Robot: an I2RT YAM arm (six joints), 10 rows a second.
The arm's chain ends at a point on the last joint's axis. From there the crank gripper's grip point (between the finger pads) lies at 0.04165 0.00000 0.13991 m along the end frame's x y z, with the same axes.
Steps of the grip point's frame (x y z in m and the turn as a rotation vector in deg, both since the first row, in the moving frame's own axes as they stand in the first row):
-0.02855 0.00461 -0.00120 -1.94 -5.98 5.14
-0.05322 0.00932 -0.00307 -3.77 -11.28 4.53
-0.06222 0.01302 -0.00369 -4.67 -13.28 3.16
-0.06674 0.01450 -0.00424 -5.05 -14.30 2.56
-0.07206 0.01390 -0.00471 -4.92 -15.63 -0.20
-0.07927 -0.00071 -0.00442 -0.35 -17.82 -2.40
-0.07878 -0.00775 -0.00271 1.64 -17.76 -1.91
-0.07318 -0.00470 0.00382 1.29 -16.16 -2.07
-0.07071 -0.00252 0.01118 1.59 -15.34 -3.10
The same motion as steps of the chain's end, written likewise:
-0.01339 -0.00325 -0.00463 -1.94 -5.98 5.14
-0.02461 -0.00226 -0.00809 -3.77 -11.28 4.53
-0.02864 -0.00004 -0.00895 -4.67 -13.28 3.16
-0.03063 0.00080 -0.00956 -5.05 -14.30 2.56
-0.03289 0.00164 -0.01024 -4.92 -15.63 -0.20
-0.03445 -0.00078 -0.01045 -0.35 -17.82 -2.40
-0.03404 -0.00298 -0.00867 1.64 -17.76 -1.91
-0.03252 -0.00068 -0.00219 1.29 -16.16 -2.07
-0.03207 0.00269 0.00524 1.59 -15.34 -3.10

